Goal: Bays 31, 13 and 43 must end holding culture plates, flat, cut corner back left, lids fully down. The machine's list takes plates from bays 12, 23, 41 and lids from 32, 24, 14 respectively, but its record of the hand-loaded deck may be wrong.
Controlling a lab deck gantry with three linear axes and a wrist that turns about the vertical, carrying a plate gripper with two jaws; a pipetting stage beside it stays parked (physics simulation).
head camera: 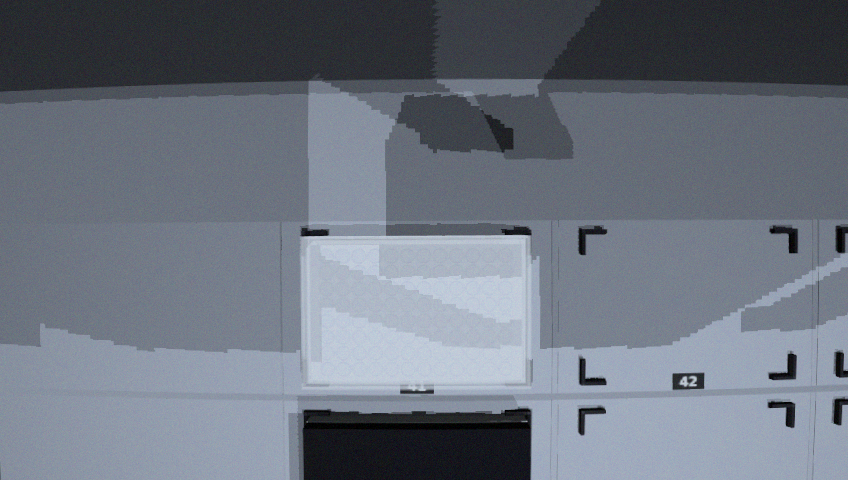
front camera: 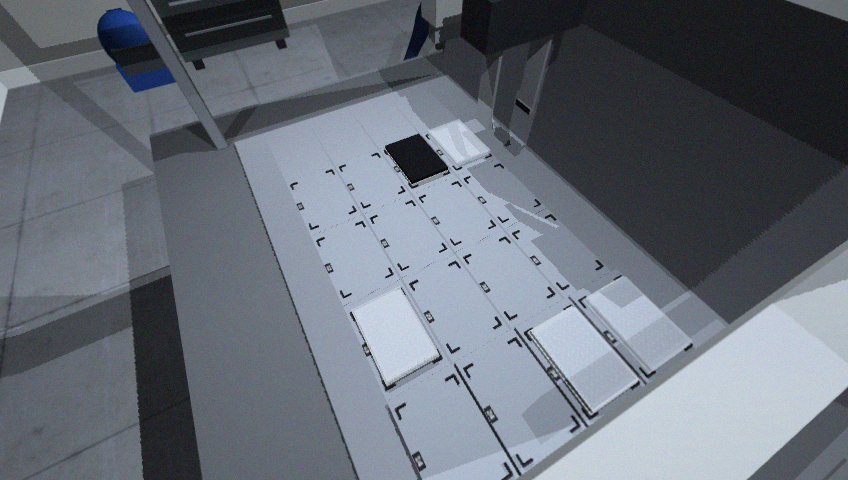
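Where they show: gripper, fingertip midpoint: (front camera: pixel 504 116); robot's base at its link origin: (front camera: pixel 292 185).
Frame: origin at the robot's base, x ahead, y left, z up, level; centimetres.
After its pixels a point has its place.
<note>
Bay 31 holds a plate under a black lid (front camera: pixel 416 157) @[x 6.9, y 25.6, z 1.6 cm] (head camera: pixel 416 455) @[x 6.4, y 28.5, z 1.7 cm], flat. A clear piece (front camera: pixel 460 142) @[x 7.4, y 36.4, z 1.6 cm] (head camera: pixel 416 321) @[x 6.4, y 36.0, z 1.7 cm] lies flat in bay 41; faint round wells show through its top in the head view. A white lidded plate (front camera: pixel 395 336) @[x 40.1, y 4.2, z 1.6 cm] lies flat in bay 13, its lid looking level. Bay 43 (front camera: pixel 553 261) @[x 40.9, y 34.4, z 0.0 cm] holds no plate. A white plate (front camera: pixel 583 356) @[x 56.0, y 25.6, z 2.9 cm] is in bay 34, a low translucent piece (front camera: pixel 639 324) @[x 56.4, y 36.0, z 2.9 cm] in bay 44. Cut corners are too small to tell. My gripper (front camera: pixel 509 135) hangs near bay 41, jaws apart, nothing seen between them; the head view does not show it.
The dark gantry head (front camera: pixel 505 23) hangs at the upper middle. A slanting grey post (front camera: pixel 184 77) @[x -20.7, y -9.8, z 16.1 cm] rises at the deck's far left. A pale beam (front camera: pixel 726 380) @[x 61.6, y 9.5, z 40.0 cm] crosses the lower right. A drawer cabinet (front camera: pixel 223 26) and a blue object (front camera: pixel 124 38) stand beyond the deck.
</note>
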